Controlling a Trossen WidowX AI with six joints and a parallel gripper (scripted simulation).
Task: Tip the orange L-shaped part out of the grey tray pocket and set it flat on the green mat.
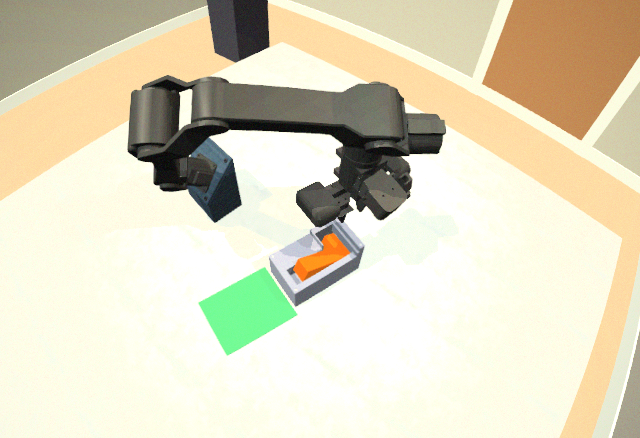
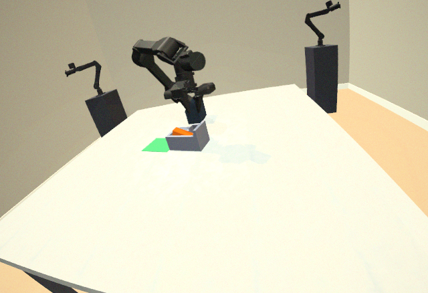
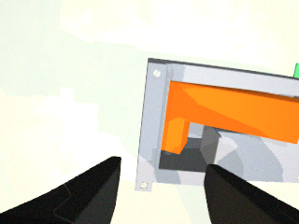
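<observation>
My gripper tip is now 2 cm past the orange L-shaped part, 4 cm to the left of it and 10 cm above it. From my gripper tip the other things lie so: green mat (6 cm behind, 21 cm to the right, 16 cm below).
</observation>
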